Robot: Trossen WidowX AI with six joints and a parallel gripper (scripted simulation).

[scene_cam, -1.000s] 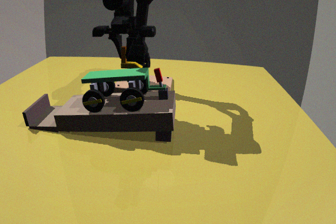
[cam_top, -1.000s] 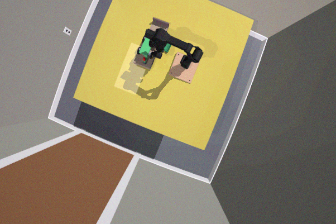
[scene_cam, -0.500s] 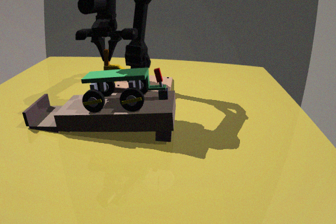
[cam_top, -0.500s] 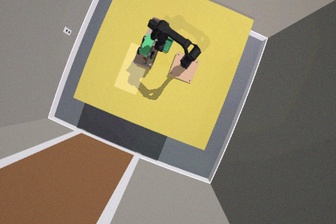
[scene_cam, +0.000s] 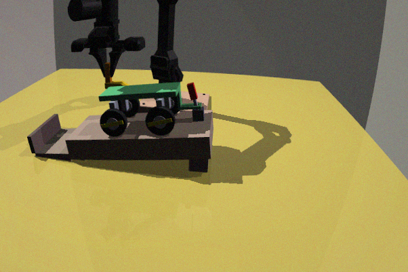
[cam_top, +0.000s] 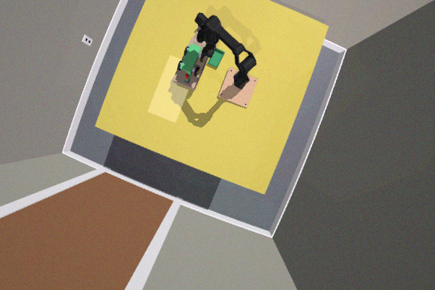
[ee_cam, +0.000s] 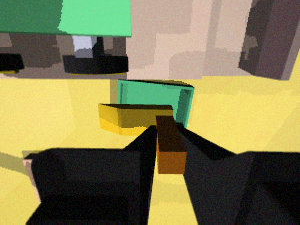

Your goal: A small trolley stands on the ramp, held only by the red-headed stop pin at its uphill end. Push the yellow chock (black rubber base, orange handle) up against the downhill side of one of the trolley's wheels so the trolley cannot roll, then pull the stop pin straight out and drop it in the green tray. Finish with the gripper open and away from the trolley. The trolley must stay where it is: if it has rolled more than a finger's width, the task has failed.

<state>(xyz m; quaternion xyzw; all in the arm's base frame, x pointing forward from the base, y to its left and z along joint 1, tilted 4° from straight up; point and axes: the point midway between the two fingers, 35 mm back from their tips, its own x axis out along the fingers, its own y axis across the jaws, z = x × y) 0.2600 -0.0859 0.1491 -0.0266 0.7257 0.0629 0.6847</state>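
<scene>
My gripper tip is now 50 mm short of the red-headed stop pin, 240 mm to the right of it and 20 mm above it. From my gripper tip the other things lie so: green-decked trolley: 80 mm ahead, 130 mm to the left, 40 mm below; then green tray: 20 mm behind, 160 mm below; then yellow chock: 20 mm to the left, 10 mm below.
</scene>
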